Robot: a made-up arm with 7 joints. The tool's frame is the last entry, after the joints. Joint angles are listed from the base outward.
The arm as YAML. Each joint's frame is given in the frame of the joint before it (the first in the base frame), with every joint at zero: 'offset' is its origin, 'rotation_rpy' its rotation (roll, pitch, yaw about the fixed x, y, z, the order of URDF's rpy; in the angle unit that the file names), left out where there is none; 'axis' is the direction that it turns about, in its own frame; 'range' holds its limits. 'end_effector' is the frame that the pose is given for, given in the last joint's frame.
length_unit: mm
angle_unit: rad
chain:
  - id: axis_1
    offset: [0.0, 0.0, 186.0]
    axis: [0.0, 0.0, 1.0]
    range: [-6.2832, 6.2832]
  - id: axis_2
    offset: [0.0, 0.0, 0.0]
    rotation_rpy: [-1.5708, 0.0, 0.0]
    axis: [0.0, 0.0, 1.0]
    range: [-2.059, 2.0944]
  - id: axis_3
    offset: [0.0, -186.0, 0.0]
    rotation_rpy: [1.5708, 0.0, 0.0]
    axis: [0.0, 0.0, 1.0]
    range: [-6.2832, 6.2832]
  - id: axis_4
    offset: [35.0, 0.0, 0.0]
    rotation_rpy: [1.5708, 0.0, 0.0]
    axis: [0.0, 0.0, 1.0]
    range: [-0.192, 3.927]
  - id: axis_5
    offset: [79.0, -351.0, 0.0]
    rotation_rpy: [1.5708, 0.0, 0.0]
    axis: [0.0, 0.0, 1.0]
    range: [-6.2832, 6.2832]
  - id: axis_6
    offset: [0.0, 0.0, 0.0]
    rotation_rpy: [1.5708, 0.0, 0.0]
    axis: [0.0, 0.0, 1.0]
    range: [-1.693, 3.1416]
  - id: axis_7
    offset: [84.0, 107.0, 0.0]
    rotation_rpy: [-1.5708, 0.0, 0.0]
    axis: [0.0, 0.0, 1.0]
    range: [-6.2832, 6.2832]
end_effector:
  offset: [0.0, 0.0, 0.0]
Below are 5 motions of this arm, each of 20 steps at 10 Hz.
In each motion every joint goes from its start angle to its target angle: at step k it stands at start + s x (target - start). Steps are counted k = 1, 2, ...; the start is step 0. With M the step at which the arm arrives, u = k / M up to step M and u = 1 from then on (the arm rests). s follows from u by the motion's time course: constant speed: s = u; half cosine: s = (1 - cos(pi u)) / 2; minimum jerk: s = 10 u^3 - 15 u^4 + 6 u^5.
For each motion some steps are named. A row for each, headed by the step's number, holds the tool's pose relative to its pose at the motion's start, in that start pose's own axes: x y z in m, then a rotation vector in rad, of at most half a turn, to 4 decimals.
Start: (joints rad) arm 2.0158 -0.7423 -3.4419 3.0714 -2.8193 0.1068 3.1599
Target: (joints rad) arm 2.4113 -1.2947 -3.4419 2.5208 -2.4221 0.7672 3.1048
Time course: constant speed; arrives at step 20
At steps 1, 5, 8, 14, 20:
1: -0.0267 -0.0063 -0.0016 0.0004 -0.0214 0.0300
5: -0.1322 -0.0363 -0.0211 -0.0102 -0.1093 0.1380
8: -0.2079 -0.0621 -0.0497 -0.0294 -0.1776 0.2033
14: -0.3435 -0.1146 -0.1406 -0.0878 -0.3187 0.2831
20: -0.4491 -0.1559 -0.2699 -0.1553 -0.4585 0.2831

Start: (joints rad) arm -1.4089 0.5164 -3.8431 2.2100 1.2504 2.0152 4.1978
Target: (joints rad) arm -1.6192 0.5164 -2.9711 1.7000 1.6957 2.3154 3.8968
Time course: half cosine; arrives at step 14
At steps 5, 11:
5: 0.0108 0.0046 0.0874 0.1282 0.3419 -0.1130
11: 0.0704 -0.0312 0.2641 0.3351 1.0745 -0.2534

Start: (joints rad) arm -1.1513 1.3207 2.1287 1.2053 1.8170 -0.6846 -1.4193
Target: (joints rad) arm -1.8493 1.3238 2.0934 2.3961 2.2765 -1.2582 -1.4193
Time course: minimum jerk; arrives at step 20
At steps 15, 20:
15: 0.2120 0.1348 -0.5006 0.2685 0.8588 1.1416
20: 0.1835 0.1554 -0.5606 0.3703 0.9176 1.2423

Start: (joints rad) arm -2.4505 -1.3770 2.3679 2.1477 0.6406 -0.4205 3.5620
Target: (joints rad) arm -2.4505 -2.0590 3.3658 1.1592 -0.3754 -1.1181 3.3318
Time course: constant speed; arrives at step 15
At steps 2, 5, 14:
2: 0.1173 -0.0292 -0.0196 0.0001 0.1682 -0.1329
5: 0.2817 -0.0687 -0.0992 -0.0701 0.4522 -0.2985
14: 0.4815 -0.1034 -0.5759 -0.6212 1.3559 -0.2205

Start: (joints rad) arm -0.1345 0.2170 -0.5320 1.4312 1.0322 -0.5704 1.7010
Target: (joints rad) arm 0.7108 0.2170 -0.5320 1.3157 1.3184 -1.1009 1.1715
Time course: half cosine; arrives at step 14
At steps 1, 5, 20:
1: -0.0019 0.0037 -0.0021 -0.0026 -0.0037 -0.0038
5: -0.0401 0.0774 -0.0573 -0.0541 -0.0776 -0.0885
20: -0.0958 0.2046 -0.2683 -0.1641 -0.2433 -0.3484

